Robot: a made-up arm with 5 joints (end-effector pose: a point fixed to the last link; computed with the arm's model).
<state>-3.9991 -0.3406 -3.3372 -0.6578 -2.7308</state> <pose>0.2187 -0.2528 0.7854 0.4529 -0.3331 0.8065 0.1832</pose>
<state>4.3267 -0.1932 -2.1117 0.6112 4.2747</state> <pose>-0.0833 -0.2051 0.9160 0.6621 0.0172 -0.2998 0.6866</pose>
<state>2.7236 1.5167 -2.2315 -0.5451 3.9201</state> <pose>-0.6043 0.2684 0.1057 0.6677 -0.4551 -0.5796 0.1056</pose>
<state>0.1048 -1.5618 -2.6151 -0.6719 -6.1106</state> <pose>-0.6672 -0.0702 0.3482 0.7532 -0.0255 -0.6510 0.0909</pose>
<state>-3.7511 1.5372 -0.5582 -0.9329 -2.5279</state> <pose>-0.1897 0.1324 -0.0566 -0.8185 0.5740 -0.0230 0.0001</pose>
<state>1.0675 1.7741 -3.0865 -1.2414 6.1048</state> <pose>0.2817 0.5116 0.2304 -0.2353 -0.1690 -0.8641 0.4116</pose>
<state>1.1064 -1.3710 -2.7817 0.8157 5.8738</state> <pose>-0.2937 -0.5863 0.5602 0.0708 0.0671 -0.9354 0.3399</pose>
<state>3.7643 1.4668 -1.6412 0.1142 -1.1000</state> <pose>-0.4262 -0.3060 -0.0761 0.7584 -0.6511 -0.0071 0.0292</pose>
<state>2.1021 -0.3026 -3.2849 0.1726 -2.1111</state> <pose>0.1456 -0.2477 0.8929 0.0695 -0.1171 0.9907 0.0045</pose>
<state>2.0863 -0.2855 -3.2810 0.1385 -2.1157</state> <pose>0.1369 -0.2416 0.8958 0.0722 -0.1231 0.9897 0.0145</pose>
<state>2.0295 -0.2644 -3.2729 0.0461 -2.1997</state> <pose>0.1185 -0.2399 0.8956 0.0900 -0.1488 0.9812 0.0837</pose>
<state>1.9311 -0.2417 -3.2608 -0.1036 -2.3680</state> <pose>0.0908 -0.2411 0.8910 0.1259 -0.1927 0.9500 0.2109</pose>
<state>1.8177 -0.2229 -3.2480 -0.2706 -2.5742</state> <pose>0.0609 -0.2415 0.8828 0.1729 -0.2396 0.8878 0.3528</pose>
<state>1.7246 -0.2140 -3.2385 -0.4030 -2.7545</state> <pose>0.0375 -0.2418 0.8740 0.2166 -0.2742 0.8155 0.4614</pose>
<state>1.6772 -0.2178 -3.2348 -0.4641 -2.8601</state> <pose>0.0262 -0.2456 0.8677 0.2428 -0.2896 0.7686 0.5162</pose>
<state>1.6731 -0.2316 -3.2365 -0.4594 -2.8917</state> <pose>0.0261 -0.2542 0.8643 0.2501 -0.2900 0.7575 0.5287</pose>
